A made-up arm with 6 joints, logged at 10 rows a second.
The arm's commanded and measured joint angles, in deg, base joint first. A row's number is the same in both.
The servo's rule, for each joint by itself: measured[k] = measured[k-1] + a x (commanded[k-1-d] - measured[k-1]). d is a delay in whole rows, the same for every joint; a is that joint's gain. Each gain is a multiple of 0.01, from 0.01 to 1. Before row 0 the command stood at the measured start. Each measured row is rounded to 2 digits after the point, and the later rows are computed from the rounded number. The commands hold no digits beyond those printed.
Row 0, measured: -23.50 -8.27 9.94 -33.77 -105.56 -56.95
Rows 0 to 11, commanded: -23.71 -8.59 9.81 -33.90 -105.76 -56.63; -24.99 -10.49 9.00 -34.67 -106.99 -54.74; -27.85 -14.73 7.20 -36.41 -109.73 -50.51; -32.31 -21.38 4.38 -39.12 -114.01 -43.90; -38.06 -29.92 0.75 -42.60 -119.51 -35.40; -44.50 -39.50 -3.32 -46.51 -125.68 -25.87; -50.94 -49.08 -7.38 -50.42 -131.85 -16.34; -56.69 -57.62 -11.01 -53.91 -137.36 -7.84; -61.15 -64.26 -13.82 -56.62 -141.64 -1.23; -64.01 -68.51 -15.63 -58.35 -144.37 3.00; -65.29 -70.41 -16.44 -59.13 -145.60 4.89; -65.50 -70.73 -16.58 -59.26 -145.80 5.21
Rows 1 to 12, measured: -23.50 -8.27 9.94 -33.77 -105.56 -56.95; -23.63 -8.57 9.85 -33.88 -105.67 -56.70; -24.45 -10.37 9.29 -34.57 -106.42 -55.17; -26.49 -14.47 7.91 -36.17 -108.31 -51.54; -29.98 -20.97 5.58 -38.74 -111.56 -45.58; -34.83 -29.38 2.39 -42.10 -116.09 -37.64; -40.63 -38.89 -1.38 -45.94 -121.56 -28.46; -46.82 -48.47 -5.34 -49.84 -127.43 -19.01; -52.74 -57.07 -9.08 -53.38 -133.09 -10.30; -57.79 -63.83 -12.21 -56.20 -137.96 -3.23; -61.52 -68.23 -14.47 -58.07 -141.61 1.63; -63.78 -70.28 -15.77 -58.99 -143.88 4.17
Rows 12 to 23, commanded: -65.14 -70.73 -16.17 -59.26 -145.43 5.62; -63.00 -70.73 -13.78 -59.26 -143.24 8.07; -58.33 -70.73 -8.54 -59.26 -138.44 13.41; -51.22 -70.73 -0.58 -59.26 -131.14 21.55; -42.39 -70.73 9.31 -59.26 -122.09 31.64; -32.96 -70.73 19.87 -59.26 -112.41 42.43; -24.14 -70.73 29.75 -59.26 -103.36 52.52; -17.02 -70.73 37.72 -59.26 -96.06 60.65; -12.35 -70.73 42.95 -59.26 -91.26 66.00; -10.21 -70.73 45.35 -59.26 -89.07 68.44; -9.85 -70.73 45.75 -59.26 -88.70 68.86; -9.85 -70.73 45.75 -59.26 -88.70 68.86
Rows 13 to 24, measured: -64.81 -70.70 -16.30 -59.22 -144.97 4.98; -65.01 -70.73 -16.21 -59.25 -145.23 5.48; -63.80 -70.73 -14.61 -59.26 -144.10 7.50; -60.52 -70.73 -10.60 -59.26 -140.87 12.11; -54.94 -70.73 -3.99 -59.26 -135.32 19.47; -47.41 -70.73 4.79 -59.26 -127.78 28.96; -38.74 -70.73 14.74 -59.26 -119.02 39.47; -29.98 -70.73 24.65 -59.26 -110.09 49.65; -22.20 -70.73 33.28 -59.26 -102.09 58.23; -16.29 -70.73 39.66 -59.26 -95.92 64.29; -12.64 -70.73 43.42 -59.26 -92.02 67.53; -10.97 -70.73 44.96 -59.26 -90.13 68.57
